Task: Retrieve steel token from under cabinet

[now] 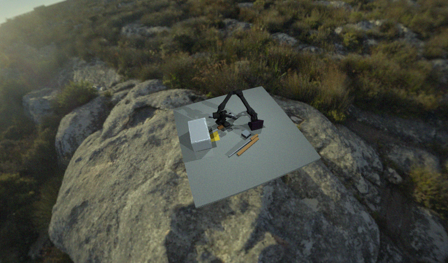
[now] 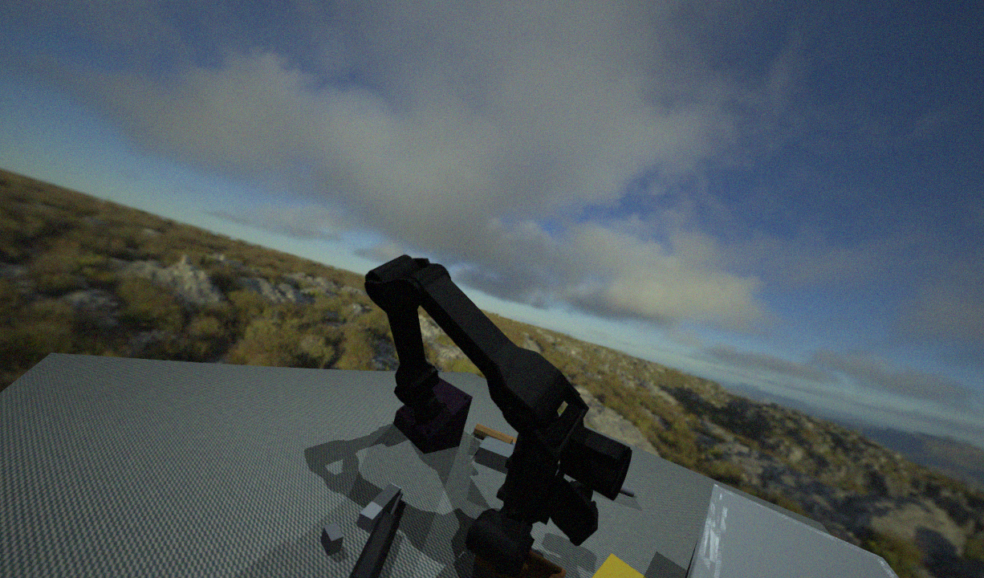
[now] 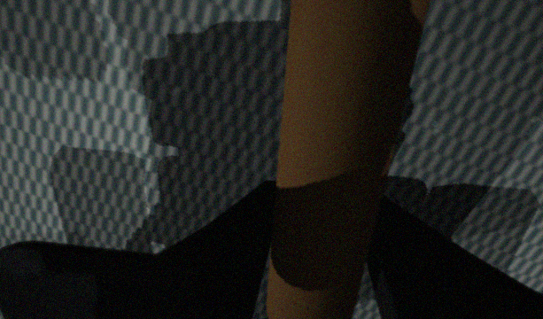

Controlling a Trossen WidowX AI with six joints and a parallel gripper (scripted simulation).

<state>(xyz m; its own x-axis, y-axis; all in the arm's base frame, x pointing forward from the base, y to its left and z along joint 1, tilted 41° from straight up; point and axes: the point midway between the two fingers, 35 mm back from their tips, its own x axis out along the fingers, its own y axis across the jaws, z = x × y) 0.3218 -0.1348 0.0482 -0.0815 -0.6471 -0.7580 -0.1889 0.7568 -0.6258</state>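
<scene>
Now: gripper tip 17 cm past the grey bar and 7 cm to the left of it. Round my gripper tip: grey block: 22 cm to the left, 17 cm behind, 1 cm above; small grey cube: 16 cm to the right, 15 cm behind; wooden stick: 36 cm to the left, 12 cm behind.
</scene>
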